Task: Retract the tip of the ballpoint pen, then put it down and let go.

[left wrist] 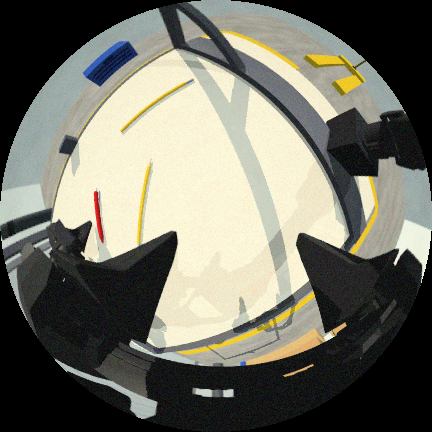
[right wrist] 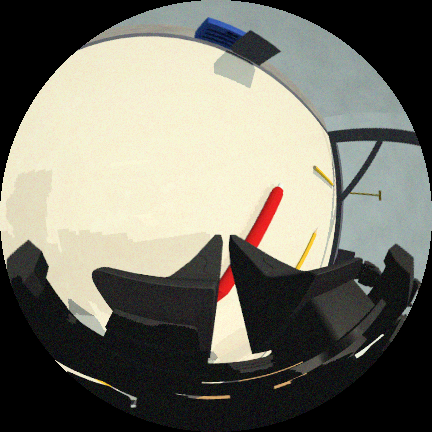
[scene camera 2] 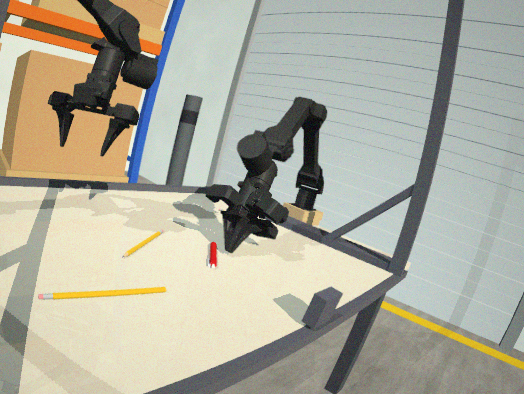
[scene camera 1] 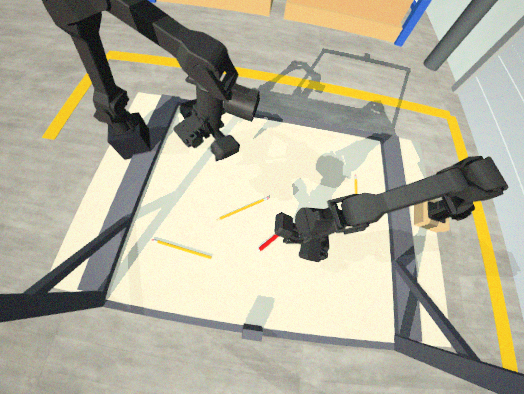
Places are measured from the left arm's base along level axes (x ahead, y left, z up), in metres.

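Pixels of known places: left gripper, fingertip midpoint: [left wrist: 240,238] [scene camera 2: 81,151] [scene camera 1: 208,149]; right gripper, fingertip midpoint: [left wrist: 90,221] [right wrist: 224,240] [scene camera 2: 228,251] [scene camera 1: 284,241]; left arm's base at its link origin: [left wrist: 368,140] [scene camera 1: 123,126]; right arm's base at its link origin: [scene camera 2: 303,207] [scene camera 1: 436,212].
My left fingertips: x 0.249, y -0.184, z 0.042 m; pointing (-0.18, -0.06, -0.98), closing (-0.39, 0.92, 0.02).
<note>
Ahead of a thing's pixels: the offset from my left fingertips to its top centre. Level surfaces: height alone.
The red ballpoint pen {0.134 m down, 0.135 m ahead, 0.262 m right} [scene camera 1: 268,242] [scene camera 2: 213,254] [left wrist: 97,213] [right wrist: 264,217] lies flat on the cream table top {0.148 m down} [scene camera 1: 299,305], right of the middle. My right gripper [scene camera 1: 281,231] [scene camera 2: 231,247] [right wrist: 224,240] is shut with only a thin slit between its fingertips. It sits low over the pen's near end. In the right wrist view the pen runs slantwise under the fingertips, not in line with them. Scene camera 2 shows bare table between the pen and the fingers. My left gripper [scene camera 1: 207,141] [scene camera 2: 88,133] [left wrist: 240,238] is wide open and empty, high above the table's far left corner.
Three yellow pencils lie on the table: one {0.139 m down, 0.063 m ahead, 0.147 m right} [scene camera 1: 242,207] [scene camera 2: 142,243] at the middle, one {0.141 m down, 0.146 m back, 0.224 m right} [scene camera 1: 182,248] [scene camera 2: 116,291] at the left front, a short one {0.141 m down, 0.459 m ahead, 0.209 m right} [scene camera 1: 356,184] near the right bar. A small grey block {0.091 m down, 0.000 m ahead, 0.491 m right} [scene camera 1: 253,327] [scene camera 2: 321,306] sits on the front edge. Dark frame bars border the table.
</note>
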